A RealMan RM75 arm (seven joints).
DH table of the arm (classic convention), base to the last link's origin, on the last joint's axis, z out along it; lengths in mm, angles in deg. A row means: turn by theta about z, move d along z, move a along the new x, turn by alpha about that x. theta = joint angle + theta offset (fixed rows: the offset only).
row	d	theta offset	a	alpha
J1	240.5	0	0	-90
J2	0	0	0	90
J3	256	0	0	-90
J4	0	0	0	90
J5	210	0	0	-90
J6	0	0	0	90
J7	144	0	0	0
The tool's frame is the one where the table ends.
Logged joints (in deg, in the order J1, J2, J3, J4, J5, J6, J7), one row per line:
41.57 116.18 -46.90 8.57 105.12 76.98 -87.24
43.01 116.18 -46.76 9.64 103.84 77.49 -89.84
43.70 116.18 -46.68 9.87 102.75 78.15 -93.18
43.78 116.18 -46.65 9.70 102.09 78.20 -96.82
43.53 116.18 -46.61 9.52 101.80 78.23 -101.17
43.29 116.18 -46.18 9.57 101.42 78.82 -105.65
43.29 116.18 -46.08 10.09 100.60 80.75 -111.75
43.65 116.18 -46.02 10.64 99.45 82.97 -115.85
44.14 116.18 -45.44 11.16 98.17 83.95 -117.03
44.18 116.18 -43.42 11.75 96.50 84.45 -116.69
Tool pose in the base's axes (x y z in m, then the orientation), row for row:
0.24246 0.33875 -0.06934 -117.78 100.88 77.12
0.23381 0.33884 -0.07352 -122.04 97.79 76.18
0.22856 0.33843 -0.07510 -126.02 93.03 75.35
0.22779 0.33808 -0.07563 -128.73 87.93 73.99
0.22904 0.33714 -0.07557 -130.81 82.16 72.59
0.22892 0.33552 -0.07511 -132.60 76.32 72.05
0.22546 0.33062 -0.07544 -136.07 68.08 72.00
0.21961 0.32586 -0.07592 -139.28 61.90 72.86
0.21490 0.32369 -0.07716 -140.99 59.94 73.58
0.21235 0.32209 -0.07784 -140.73 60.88 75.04
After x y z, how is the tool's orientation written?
As a rotation vector, in degrees.
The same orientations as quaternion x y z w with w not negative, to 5 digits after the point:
-0.67885 0.58144 0.44449 0.05935
-0.70059 0.56138 0.43732 0.05274
-0.72395 0.53443 0.43287 0.05391
-0.74442 0.50848 0.42787 0.06486
-0.76388 0.47978 0.42390 0.08126
-0.78056 0.44926 0.42413 0.09488
-0.80418 0.40235 0.42552 0.10169
-0.82062 0.36471 0.42928 0.09641
-0.82638 0.35133 0.43127 0.08754
-0.82167 0.35545 0.43813 0.08097

